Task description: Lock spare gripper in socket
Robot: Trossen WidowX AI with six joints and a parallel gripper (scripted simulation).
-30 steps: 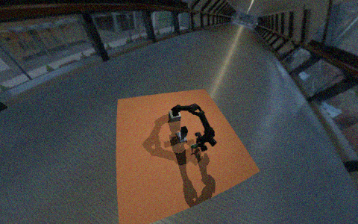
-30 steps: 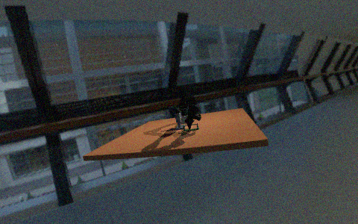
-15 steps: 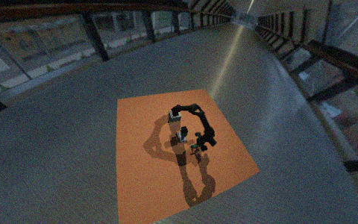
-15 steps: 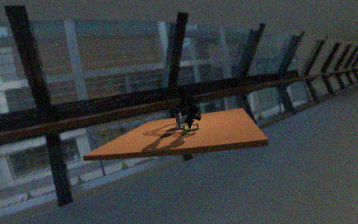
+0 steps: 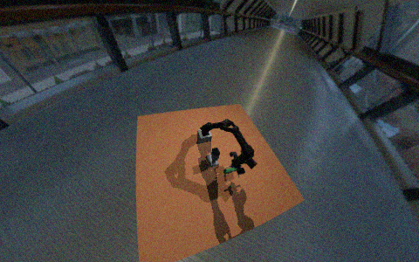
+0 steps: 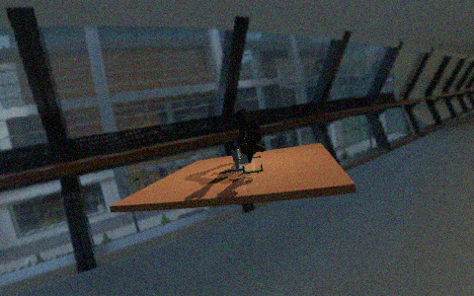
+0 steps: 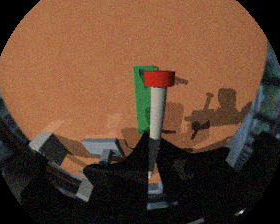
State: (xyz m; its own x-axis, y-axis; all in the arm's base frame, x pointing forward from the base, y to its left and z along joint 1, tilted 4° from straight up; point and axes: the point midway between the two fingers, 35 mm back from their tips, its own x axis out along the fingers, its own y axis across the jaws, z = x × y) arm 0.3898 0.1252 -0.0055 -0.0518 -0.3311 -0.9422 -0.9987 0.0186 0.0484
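Now: gripper tip 4 cm above the green pin cradle and 1 cm to the right of it. Round my gripper tip: grey mount 12 cm to the right, 12 cm behind, 1 cm below; spare gripper 12 cm to the right, 12 cm behind, 6 cm above.
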